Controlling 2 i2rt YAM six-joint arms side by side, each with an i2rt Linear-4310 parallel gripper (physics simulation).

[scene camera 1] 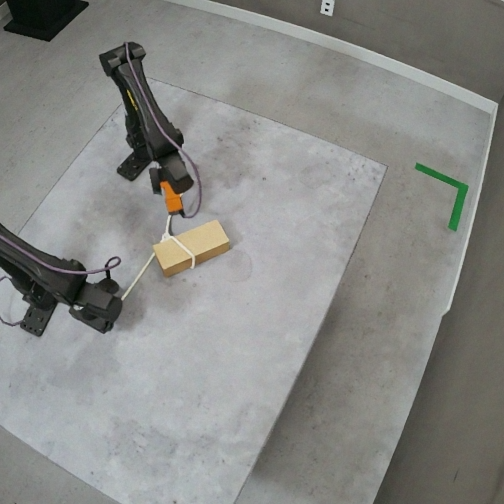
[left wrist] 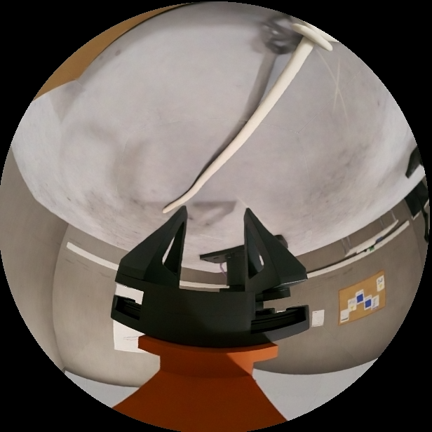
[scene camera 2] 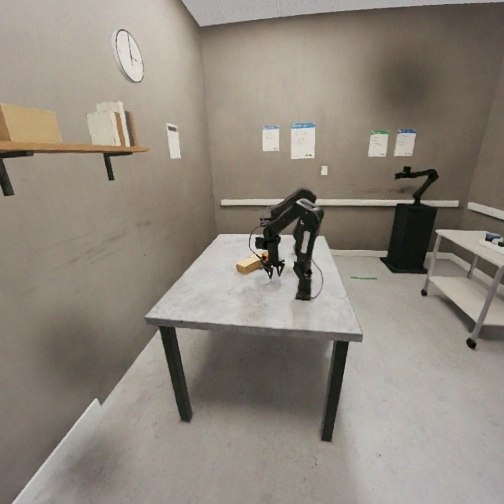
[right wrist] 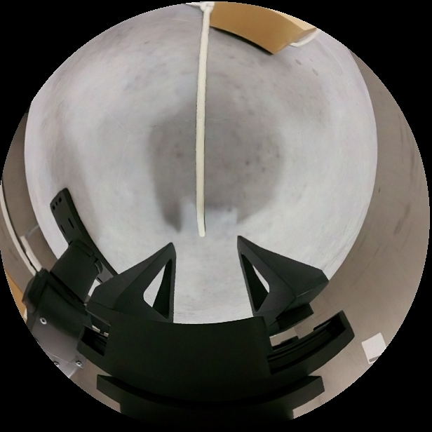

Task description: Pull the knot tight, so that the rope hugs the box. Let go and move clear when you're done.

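Note:
A tan box (scene camera 1: 202, 241) (scene camera 2: 248, 265) (right wrist: 255, 25) lies on the table. A white rope (scene camera 1: 184, 247) (left wrist: 260, 118) (right wrist: 201, 125) runs around the box and lies against its top and side. Its knot (scene camera 1: 167, 237) sits at the box's upper-left end. One rope tail reaches toward each gripper. My left gripper (left wrist: 215, 210) is open; the tail's tip is beside one of its fingertips, not gripped. My right gripper (right wrist: 204, 244) is open, with the other tail's end in front of the gap between its fingertips. In scene camera 1 the arms hide both pairs of fingertips.
The grey table (scene camera 1: 280, 210) (scene camera 2: 220, 305) carries both arms' bases. The left arm stands beyond the box in scene camera 1, the right arm at the picture's left edge. A shelf (scene camera 2: 75, 147), a cart (scene camera 2: 460, 232) and a black pedestal (scene camera 2: 412, 240) stand away from the table.

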